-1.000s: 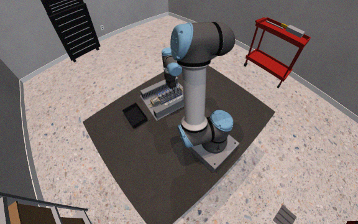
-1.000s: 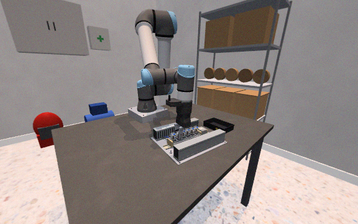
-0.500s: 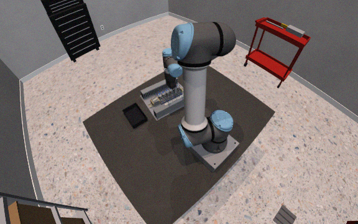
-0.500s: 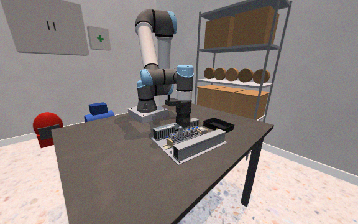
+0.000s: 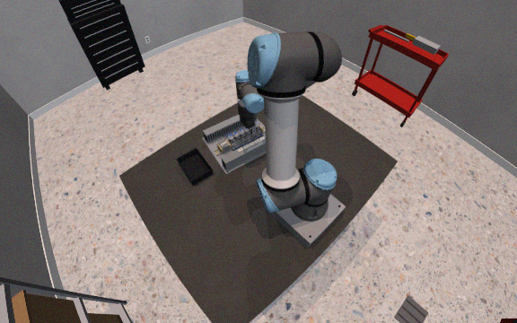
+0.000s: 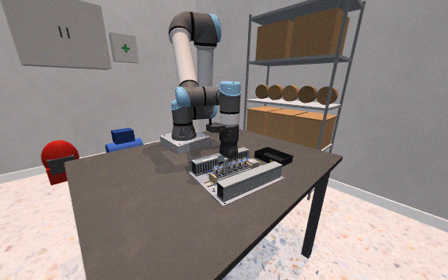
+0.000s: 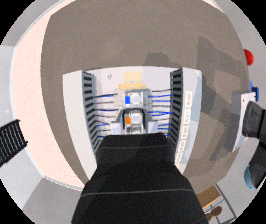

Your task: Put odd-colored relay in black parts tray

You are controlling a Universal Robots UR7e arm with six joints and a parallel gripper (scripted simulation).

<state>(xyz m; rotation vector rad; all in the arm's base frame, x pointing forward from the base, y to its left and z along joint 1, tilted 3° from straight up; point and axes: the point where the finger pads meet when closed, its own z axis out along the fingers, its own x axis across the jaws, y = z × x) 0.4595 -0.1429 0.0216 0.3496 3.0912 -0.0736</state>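
Now: hand 10 mm above the relay. Also, from my hand: black parts tray (60 mm ahead, 330 mm to the left, 40 mm below); relay panel (20 mm ahead, 70 mm to the left, 30 mm below).
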